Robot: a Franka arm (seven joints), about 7 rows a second.
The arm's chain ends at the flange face. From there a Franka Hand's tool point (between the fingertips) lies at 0.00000 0.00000 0.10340 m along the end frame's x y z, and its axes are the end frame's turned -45 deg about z.
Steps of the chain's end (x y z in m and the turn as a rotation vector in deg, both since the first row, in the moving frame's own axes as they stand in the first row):
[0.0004 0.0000 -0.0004 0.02 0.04 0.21]
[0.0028 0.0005 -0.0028 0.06 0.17 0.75]
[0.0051 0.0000 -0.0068 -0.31 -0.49 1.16]
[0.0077 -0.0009 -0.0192 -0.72 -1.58 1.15]
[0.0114 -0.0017 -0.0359 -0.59 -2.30 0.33]
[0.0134 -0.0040 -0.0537 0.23 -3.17 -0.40]
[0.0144 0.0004 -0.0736 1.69 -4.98 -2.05]
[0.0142 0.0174 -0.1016 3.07 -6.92 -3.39]
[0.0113 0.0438 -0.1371 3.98 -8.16 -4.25]
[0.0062 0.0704 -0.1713 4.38 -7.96 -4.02]
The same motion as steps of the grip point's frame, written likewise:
[0.0004 0.0003 -0.0004 -0.01 0.04 0.21]
[0.0019 0.0025 -0.0028 -0.08 0.16 0.75]
[0.0026 0.0034 -0.0068 0.13 -0.57 1.16]
[0.0032 0.0037 -0.0192 0.61 -1.63 1.15]
[0.0056 0.0047 -0.0360 1.21 -2.04 0.33]
[0.0085 0.0023 -0.0539 2.40 -2.08 -0.40]
[0.0056 0.0020 -0.0740 4.72 -2.33 -2.05]
[-0.0075 0.0098 -0.1025 7.06 -2.72 -3.39]
[-0.0289 0.0237 -0.1384 8.58 -2.96 -4.25]
[-0.0505 0.0387 -0.1726 8.73 -2.53 -4.02]

